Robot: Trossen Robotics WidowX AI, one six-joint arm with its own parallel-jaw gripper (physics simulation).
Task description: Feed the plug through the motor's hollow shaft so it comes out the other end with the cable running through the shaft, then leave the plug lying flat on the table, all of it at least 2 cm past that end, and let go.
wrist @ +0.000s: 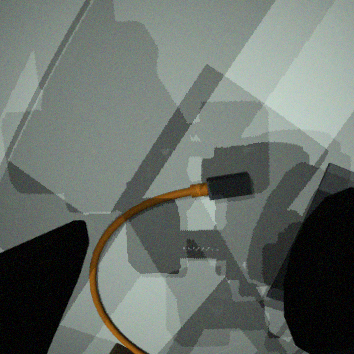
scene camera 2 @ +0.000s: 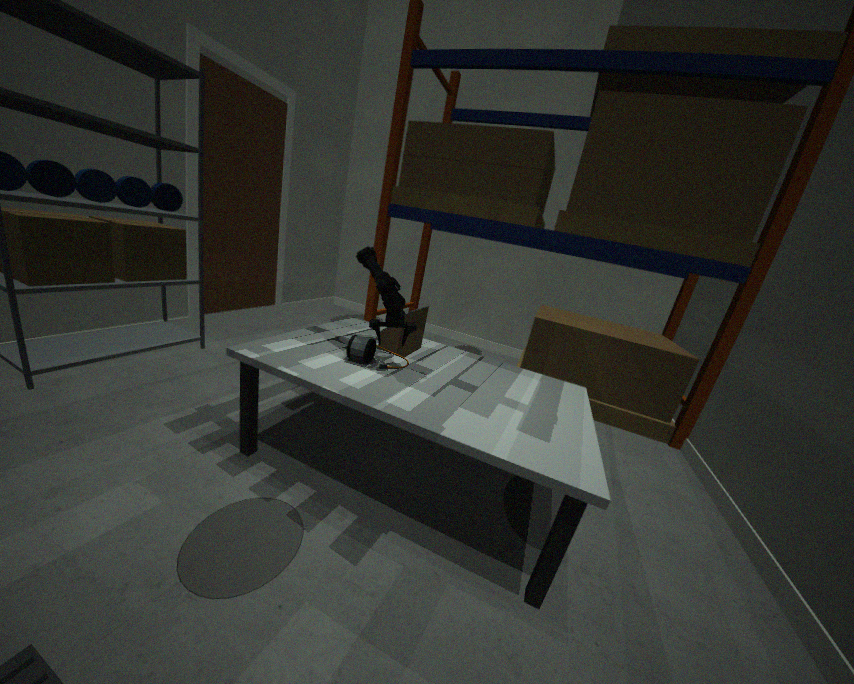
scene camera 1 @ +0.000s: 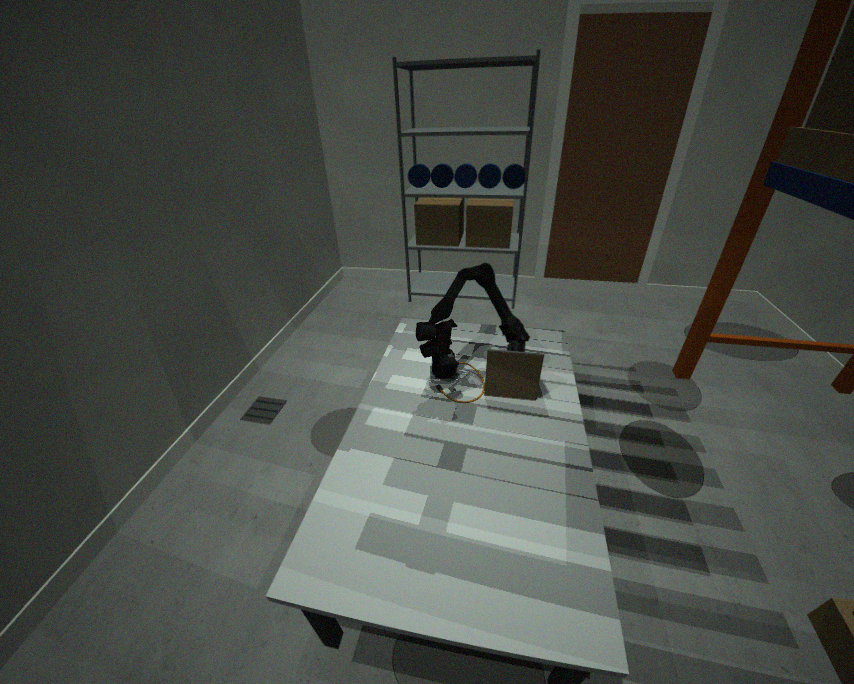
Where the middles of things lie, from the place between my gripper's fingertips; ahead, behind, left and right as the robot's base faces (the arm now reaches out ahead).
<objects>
I see my gripper 100 mm above the dark grey plug (wrist: 235,184), 20 mm to the left of it and 10 mm short of it.
</objects>
